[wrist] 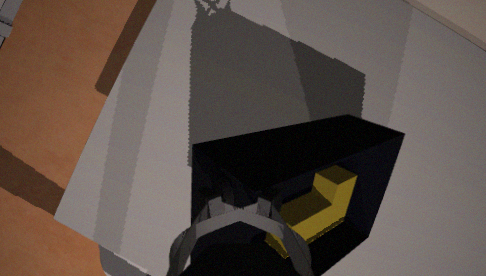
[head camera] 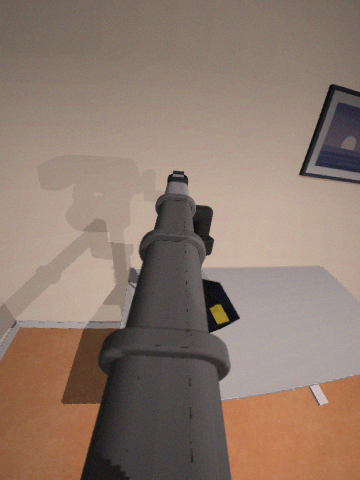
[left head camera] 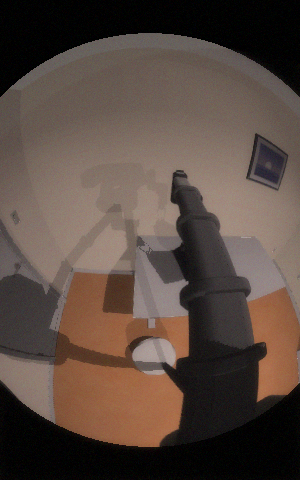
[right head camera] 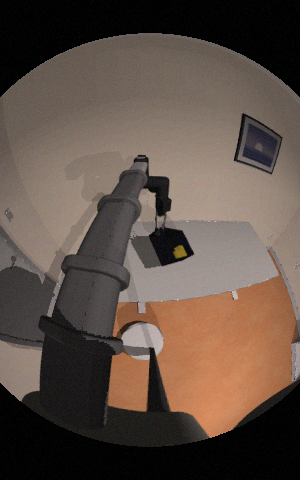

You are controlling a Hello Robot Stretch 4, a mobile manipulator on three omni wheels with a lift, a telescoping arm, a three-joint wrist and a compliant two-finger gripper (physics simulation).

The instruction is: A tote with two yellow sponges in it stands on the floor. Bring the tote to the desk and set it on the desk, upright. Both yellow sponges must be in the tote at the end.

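Pixels of known places: gripper, between the fingertips: point(wrist: 241, 194) point(left head camera: 183, 249) point(right head camera: 159, 233); robot's base, origin of its link: point(left head camera: 153, 354) point(right head camera: 142, 339).
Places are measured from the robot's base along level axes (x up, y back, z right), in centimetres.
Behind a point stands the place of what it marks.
Note:
My gripper point(right head camera: 160, 231) {x 98.2, y -61.4, z 8.7 cm} point(wrist: 241, 194) {x 98.2, y -61.4, z 8.7 cm} is shut on the black tote point(head camera: 227, 299) {x 81.1, y -71.5, z 29.6 cm} point(right head camera: 167, 242) {x 99.2, y -54.5, z 13.2 cm} point(wrist: 300, 145) {x 93.1, y -68.7, z 12.0 cm}, at its rim side. The tote is over the left part of the light grey desk point(head camera: 280, 330) {x 69.3, y -62.3, z 59.4 cm} point(left head camera: 260, 275) {x 69.3, y -60.3, z 95.7 cm} point(right head camera: 225, 257) {x 69.2, y -66.2, z 67.4 cm} point(wrist: 435, 175) {x 69.3, y -81.3, z 45.8 cm}, and its shadow falls on the top beside it. The size of any gap under it cannot be judged. Two yellow sponges show inside in the wrist view as an L shape, one lying low point(wrist: 322, 224) {x 80.1, y -60.7, z 25.4 cm} and one at its far end point(wrist: 344, 192) {x 78.9, y -67.2, z 26.0 cm}. In the head views the arm hides part of the tote.
The wall stands close behind the desk, with a framed picture point(head camera: 342, 135) {x 161.1, y -116.2, z 86.6 cm} point(left head camera: 268, 162) {x 160.7, y -116.9, z 93.2 cm} point(right head camera: 258, 144) {x 160.0, y -116.9, z 92.5 cm} at the right. A white round disc point(left head camera: 152, 349) {x 18.7, y -6.8, z -2.1 cm} point(right head camera: 145, 336) {x 18.7, y -5.0, z 3.0 cm} is near the robot, in front of the desk. A desk foot point(head camera: 319, 395) shows below the front edge.

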